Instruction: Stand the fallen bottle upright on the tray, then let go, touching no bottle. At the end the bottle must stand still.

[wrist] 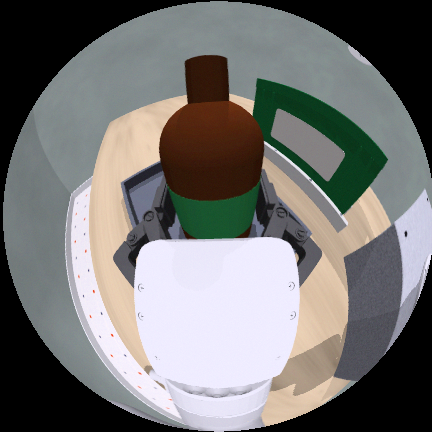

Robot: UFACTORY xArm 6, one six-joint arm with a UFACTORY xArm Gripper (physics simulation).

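Places are measured from the arm's base along level axes (x back, y up, z left), in millimetres.
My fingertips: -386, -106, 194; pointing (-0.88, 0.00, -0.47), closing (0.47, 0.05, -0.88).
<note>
Ahead of a thing's pixels: the offset from my fingertips to its top centre, as dx, dy, dz. "spot": to the spot under its first point. Level surfaces: height alone.
The brown bottle @(+6, +111, +6) (212, 145) with a green label is in the middle of the wrist view, its neck toward the top of the view. My gripper (214, 179) is shut on the bottle around its green label, one finger on each side. The lower end of the bottle is hidden behind the white gripper body. The blue-grey tray @(spot: -126, -75, +73) (145, 181) lies beyond the bottle and the fingers; its left corner and part of its right side show. Whether the bottle's base touches the tray is hidden.
A green crate @(-30, +95, -279) (362, 155) with a grey panel stands at the upper right, beside a grey-white strip @(spot: +63, -64, -181) (320, 200). A white dotted board (82, 250) runs along the left table edge. A dark grey and white plate (375, 300) is at the right. The table @(dy -81) (120, 145) is wooden.
</note>
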